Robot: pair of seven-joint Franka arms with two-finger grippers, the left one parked.
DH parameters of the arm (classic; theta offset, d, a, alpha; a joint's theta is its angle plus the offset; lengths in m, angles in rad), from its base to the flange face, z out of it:
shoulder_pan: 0 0.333 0 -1.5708
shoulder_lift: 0 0 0 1.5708
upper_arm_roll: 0 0.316 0.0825 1.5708
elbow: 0 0 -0.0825 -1.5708
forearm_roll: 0 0.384 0 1.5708
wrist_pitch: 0 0 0.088 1.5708
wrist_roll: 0 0.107 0 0
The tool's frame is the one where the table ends.
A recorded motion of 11 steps. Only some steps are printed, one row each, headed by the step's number.
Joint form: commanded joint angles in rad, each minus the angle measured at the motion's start. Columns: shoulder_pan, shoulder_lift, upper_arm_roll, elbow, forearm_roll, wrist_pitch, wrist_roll.
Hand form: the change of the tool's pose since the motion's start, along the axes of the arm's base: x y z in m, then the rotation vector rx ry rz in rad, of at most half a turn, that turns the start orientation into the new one. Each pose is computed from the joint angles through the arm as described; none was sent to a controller.
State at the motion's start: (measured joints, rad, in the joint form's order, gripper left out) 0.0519 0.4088 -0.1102 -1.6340 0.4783 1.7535 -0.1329
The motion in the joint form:
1: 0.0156 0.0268 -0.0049 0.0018 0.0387 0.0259 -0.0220
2: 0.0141 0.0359 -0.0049 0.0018 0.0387 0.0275 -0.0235
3: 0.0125 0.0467 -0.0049 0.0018 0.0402 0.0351 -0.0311
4: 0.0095 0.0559 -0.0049 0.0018 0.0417 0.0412 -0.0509
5: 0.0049 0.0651 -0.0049 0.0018 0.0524 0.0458 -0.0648
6: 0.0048 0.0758 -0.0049 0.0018 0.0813 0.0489 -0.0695
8: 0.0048 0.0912 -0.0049 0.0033 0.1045 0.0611 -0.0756
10: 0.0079 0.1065 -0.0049 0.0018 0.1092 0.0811 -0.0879
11: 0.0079 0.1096 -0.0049 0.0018 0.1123 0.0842 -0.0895
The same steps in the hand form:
1: 0.0050 0.0089 -0.0139 0.0284 -0.0101 0.0026
2: 0.0054 0.0078 -0.0197 0.0277 -0.0031 0.0017
3: 0.0065 0.0065 -0.0263 0.0278 -0.0025 0.0030
4: 0.0074 0.0043 -0.0320 0.0310 -0.0075 0.0142
5: 0.0083 0.0019 -0.0374 0.0413 -0.0094 0.0144
6: 0.0094 0.0037 -0.0432 0.0654 -0.0059 0.0021
8: 0.0116 0.0046 -0.0513 0.0815 -0.0074 -0.0098
10: 0.0134 0.0056 -0.0610 0.0805 -0.0138 -0.0070
11: 0.0137 0.0056 -0.0628 0.0822 -0.0144 -0.0086

